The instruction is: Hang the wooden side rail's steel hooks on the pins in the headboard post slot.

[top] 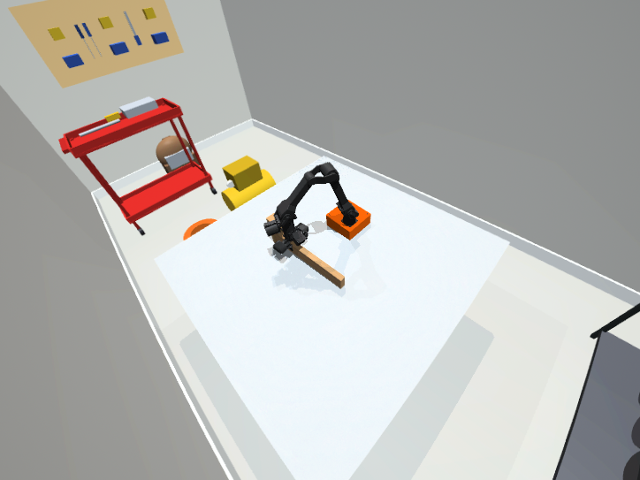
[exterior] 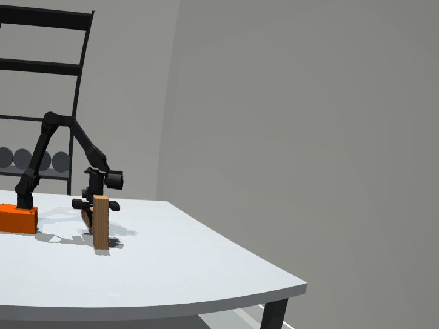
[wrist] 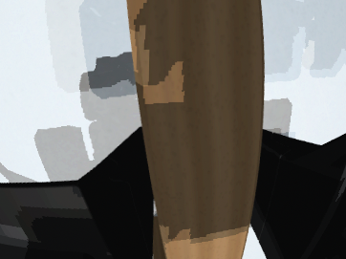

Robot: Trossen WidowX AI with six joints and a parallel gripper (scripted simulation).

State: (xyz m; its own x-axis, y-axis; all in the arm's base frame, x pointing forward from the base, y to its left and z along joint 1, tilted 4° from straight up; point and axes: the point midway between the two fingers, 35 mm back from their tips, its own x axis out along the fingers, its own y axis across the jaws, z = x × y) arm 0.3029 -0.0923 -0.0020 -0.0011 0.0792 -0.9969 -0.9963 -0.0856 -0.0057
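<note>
Now: the wooden headboard post 12 cm to the right of my gripper tip, 4 cm above it and 1 cm ahead of it.
</note>
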